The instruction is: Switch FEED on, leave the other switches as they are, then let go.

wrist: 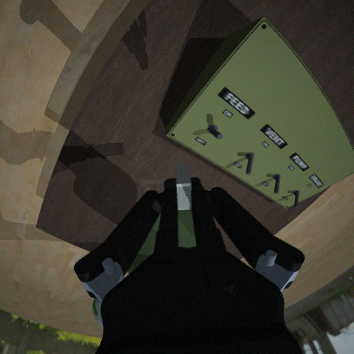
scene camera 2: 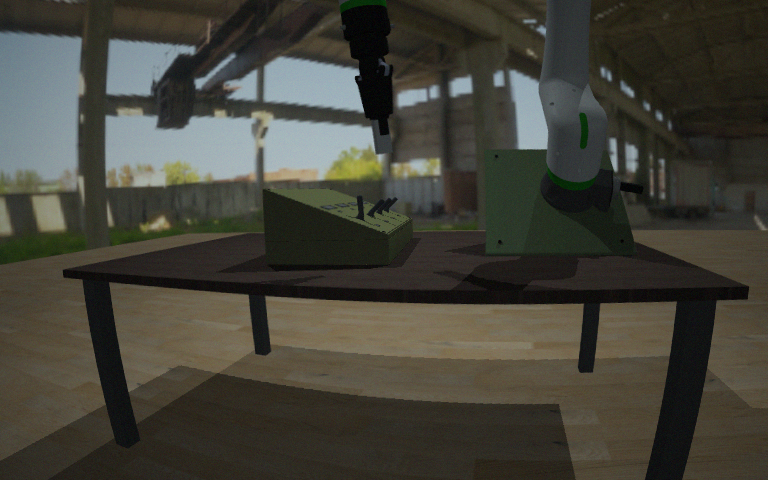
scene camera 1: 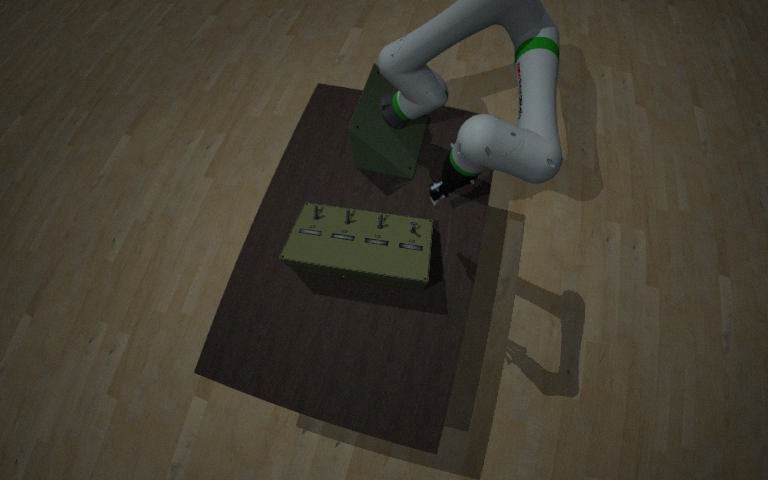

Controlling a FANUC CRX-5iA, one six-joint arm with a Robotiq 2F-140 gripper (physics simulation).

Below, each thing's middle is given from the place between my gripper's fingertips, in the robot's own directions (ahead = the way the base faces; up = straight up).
Scene:
My gripper is now 18 cm short of the green switch box (scene camera 1: 392, 254), 20 cm to the left of it and 14 cm above it.

